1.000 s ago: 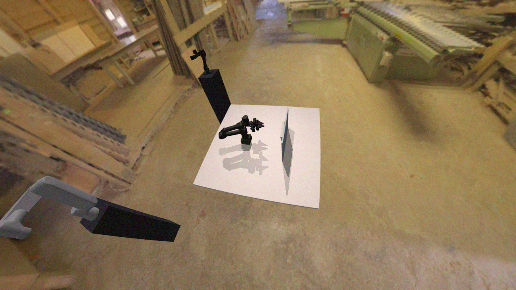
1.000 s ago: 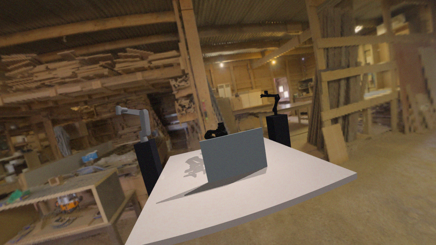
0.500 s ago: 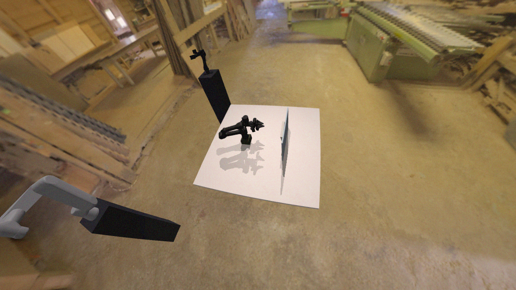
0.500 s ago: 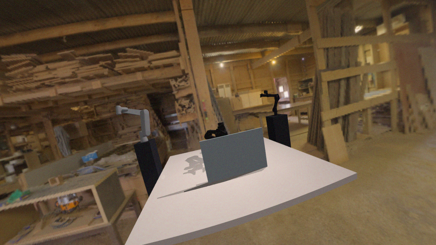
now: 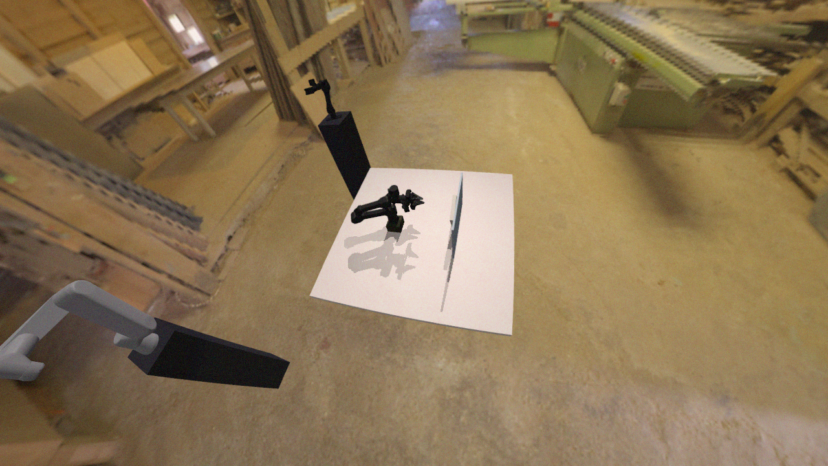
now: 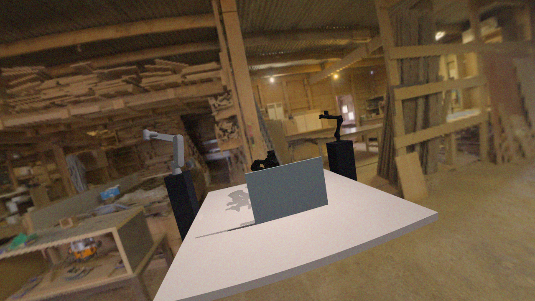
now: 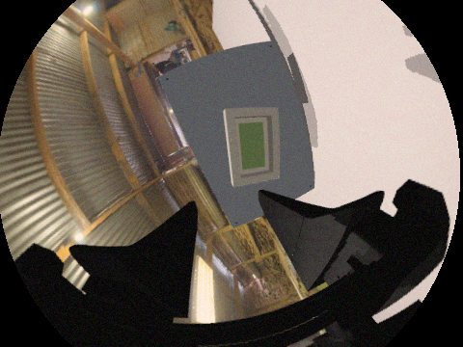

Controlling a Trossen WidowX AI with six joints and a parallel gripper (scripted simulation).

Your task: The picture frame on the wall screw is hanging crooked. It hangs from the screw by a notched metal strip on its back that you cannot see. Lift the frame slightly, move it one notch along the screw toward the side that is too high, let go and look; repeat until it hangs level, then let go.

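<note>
My gripper tip is 200 mm short of the picture frame, 90 mm above it and 20 mm to the right of it. From my gripper tip the other things lie so: wall panel: 210 mm ahead, 110 mm below.
</note>
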